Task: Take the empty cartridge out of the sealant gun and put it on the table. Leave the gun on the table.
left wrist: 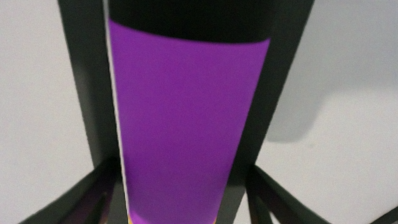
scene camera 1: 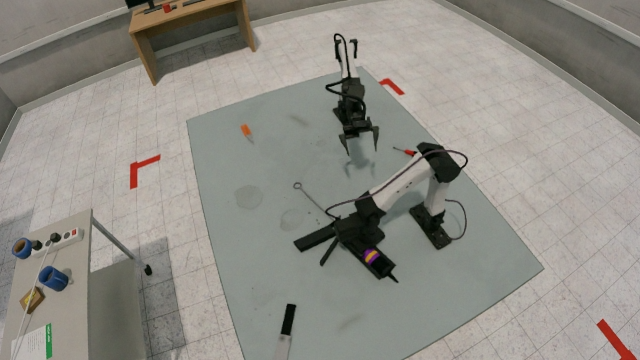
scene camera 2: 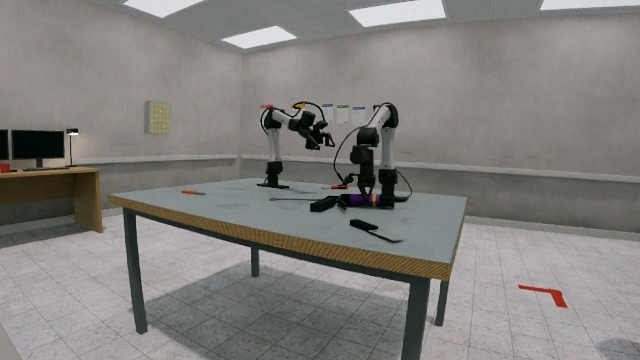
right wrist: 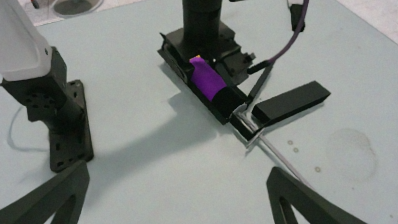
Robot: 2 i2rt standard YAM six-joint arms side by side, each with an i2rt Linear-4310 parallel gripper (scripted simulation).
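There's a sealant gun (left wrist: 86, 38) that I can see, and the right wrist view has the gun (right wrist: 275, 109) too. I can also see a purple cartridge (left wrist: 184, 84). My left gripper (left wrist: 184, 169) shows again from the right wrist (right wrist: 199, 74), and my right gripper (right wrist: 183, 172) is there as well.
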